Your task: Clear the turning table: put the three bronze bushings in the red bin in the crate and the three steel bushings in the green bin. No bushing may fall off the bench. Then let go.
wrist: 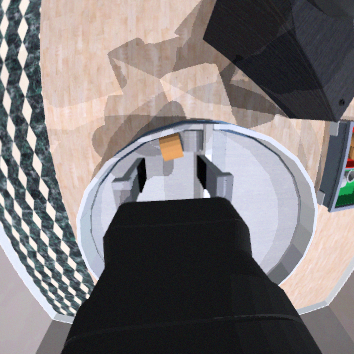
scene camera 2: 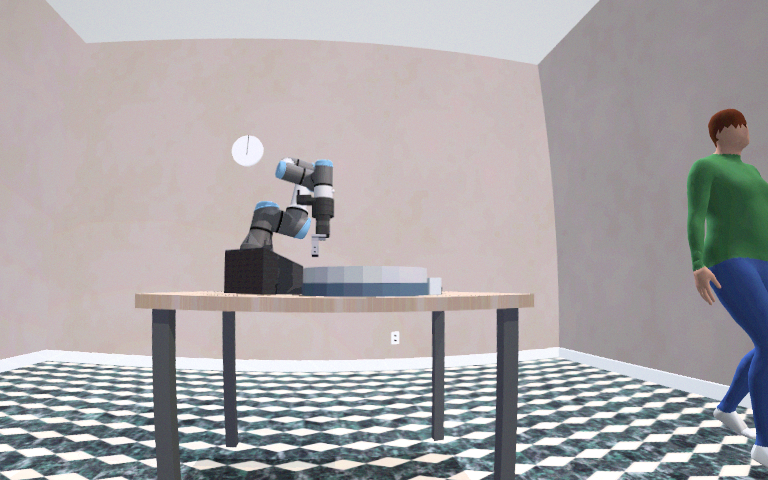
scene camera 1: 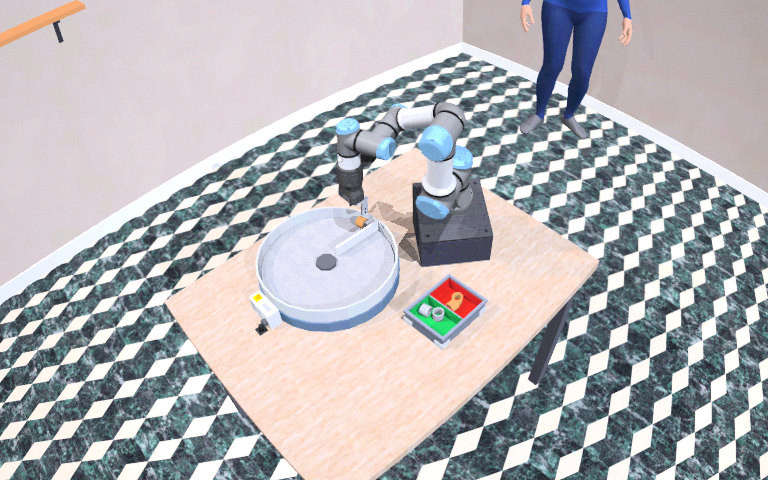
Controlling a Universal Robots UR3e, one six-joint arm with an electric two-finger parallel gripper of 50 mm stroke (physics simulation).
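Places are measured from the arm's base along level axes (x back, y right, z up), in metres.
Pixels of known places: gripper, fingertip midpoint: (wrist: 170, 166) (scene camera 2: 314, 255) (scene camera 1: 358, 209); arm's base at its link origin: (scene camera 2: 255, 254).
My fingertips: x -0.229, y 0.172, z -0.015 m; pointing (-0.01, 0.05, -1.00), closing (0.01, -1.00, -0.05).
Observation:
Ahead of a thing's pixels: the offset from my fingertips to its top centre. "spot": to the spot under its first point.
My gripper (scene camera 1: 363, 210) (scene camera 2: 314, 253) (wrist: 170, 166) is open and empty, above the turning table (scene camera 1: 294, 266) (scene camera 2: 365, 281) (wrist: 260, 200) near its rim on the robot's side. A bronze bushing {dx +0.010, dy +0.001, dz -0.045 m} (scene camera 1: 360, 221) (wrist: 171, 147) lies on the turning table, ahead of the fingertips in the wrist view. A steel bushing {dx +0.018, dy -0.025, dz -0.045 m} (wrist: 192, 140) lies beside it, between it and the white bar, by the rim. In the crate {dx -0.033, dy -0.399, dz -0.080 m} (scene camera 1: 423, 329) (wrist: 336, 167), two bronze bushings, one {dx +0.024, dy -0.390, dz -0.098 m} (scene camera 1: 457, 296) partly over the other {dx -0.006, dy -0.398, dz -0.092 m} (scene camera 1: 453, 306), are in the red bin {spot: dx +0.042, dy -0.431, dz -0.124 m} (scene camera 1: 471, 306). Two steel bushings {dx -0.069, dy -0.356, dz -0.092 m} (scene camera 1: 425, 309) {dx -0.054, dy -0.390, dz -0.098 m} (scene camera 1: 437, 313) are in the green bin {spot: dx -0.058, dy -0.431, dz -0.124 m} (scene camera 1: 447, 326).
The white bar {spot: dx -0.053, dy -0.049, dz -0.049 m} (scene camera 1: 356, 237) (wrist: 207, 142) reaches from the turning table's rim towards its dark hub {dx -0.170, dy -0.045, dz -0.069 m} (scene camera 1: 326, 262). The black robot base (scene camera 1: 454, 249) (scene camera 2: 243, 271) (wrist: 280, 65) stands beside the turning table. A white box {spot: dx -0.411, dy -0.073, dz -0.071 m} (scene camera 1: 266, 310) (scene camera 2: 434, 285) stands at its opposite side. People stand beyond the bench.

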